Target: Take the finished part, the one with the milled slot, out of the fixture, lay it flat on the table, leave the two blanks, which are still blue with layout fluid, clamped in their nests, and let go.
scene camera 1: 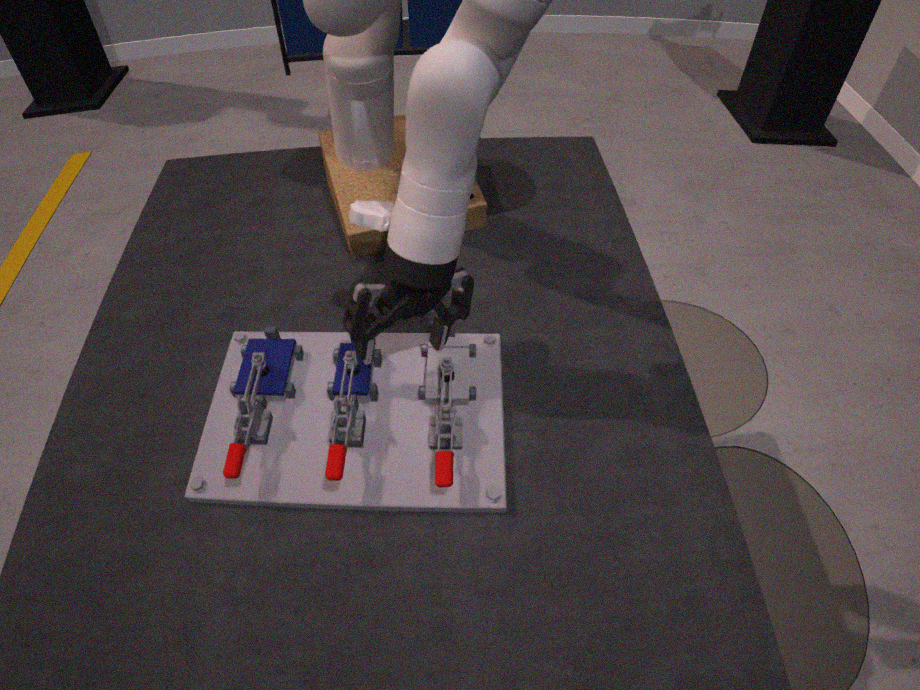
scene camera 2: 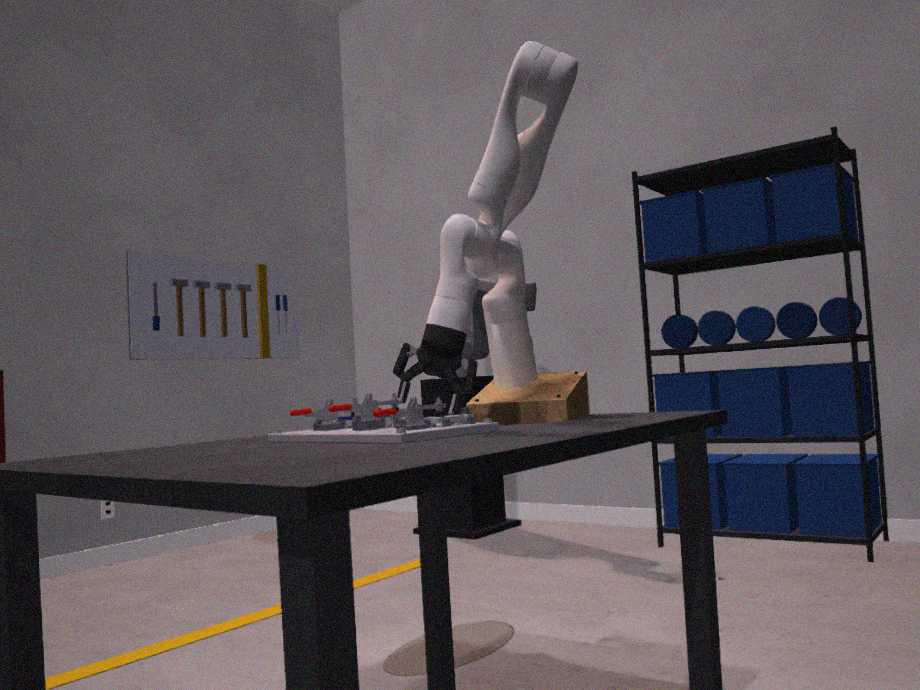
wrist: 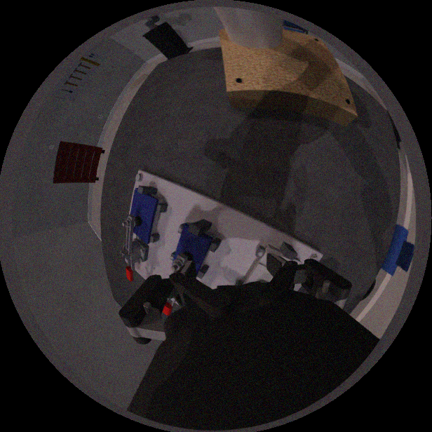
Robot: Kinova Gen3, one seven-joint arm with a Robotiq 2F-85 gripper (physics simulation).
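Seen in the pictures: gripper, between the fingertips: [scene camera 1: 401, 352]; arm's base, origin of its link: [scene camera 1: 364, 148] [scene camera 2: 515, 381].
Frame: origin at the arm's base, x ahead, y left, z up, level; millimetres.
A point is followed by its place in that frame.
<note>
The finished part [scene camera 1: 460, 378] @(z -53, x 408, y 126 mm) [wrist: 256, 274] is a pale plate in the right-hand nest of the fixture [scene camera 1: 401, 475] @(z -69, x 520, y 56 mm) [scene camera 2: 334, 438] @(z -76, x 552, y 8 mm) [wrist: 175, 200], with a clamp arm over it. Its slot is hard to make out. A wide blue blank [scene camera 1: 280, 361] @(z -48, x 375, y -88 mm) [wrist: 145, 215] lies in the left nest and a narrower blue blank [scene camera 1: 362, 381] @(z -43, x 413, y 14 mm) [wrist: 192, 247] in the middle nest, each under its clamp arm. My gripper [scene camera 1: 402, 350] @(z -39, x 377, y 59 mm) [scene camera 2: 428, 404] @(z -39, x 377, y 59 mm) [wrist: 231, 265] is open and empty, low over the fixture's rear edge. One finger is beside the middle blank's rear right corner, the other near the finished part's rear left corner.
Red clamp handles [scene camera 1: 234, 460] @(z -27, x 517, y -115 mm) [scene camera 1: 335, 461] @(z -23, x 524, y -7 mm) [scene camera 1: 443, 469] @(z -32, x 533, y 102 mm) point toward the fixture's front. Stop posts stand around the nests. The fixture rests on the dark table [scene camera 1: 594, 519] @(z -84, x 578, y 259 mm) [scene camera 2: 185, 460] @(z -84, x 818, y -7 mm). The arm's wooden base [scene camera 1: 364, 185] @(z -19, x 72, y 2 mm) [scene camera 2: 557, 393] @(z -29, x 69, y 147 mm) [wrist: 285, 75] stands behind it.
</note>
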